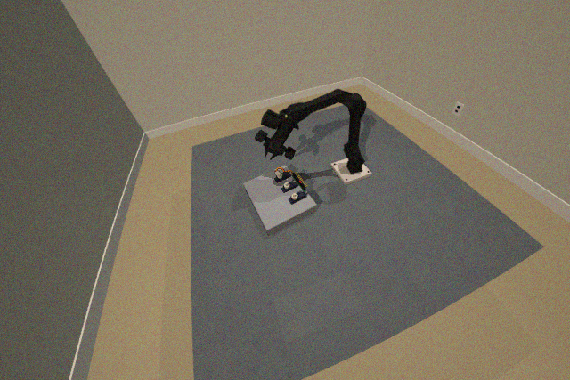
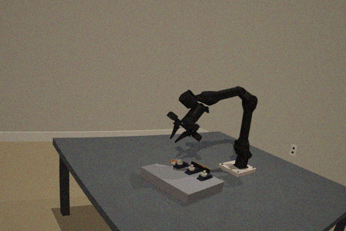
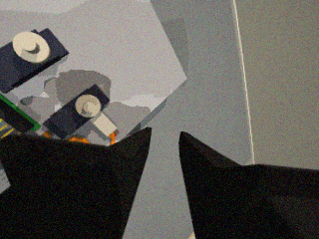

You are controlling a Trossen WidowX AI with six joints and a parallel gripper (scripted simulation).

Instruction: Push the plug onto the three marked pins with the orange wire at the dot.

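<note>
Now: the green band 12 cm below my gripper tip, 12 cm behind it and 8 cm to the left of it. The rest, counted from my gripper tip: grey holder: 15 cm below, 13 cm to the left, 2 cm ahead.
</note>
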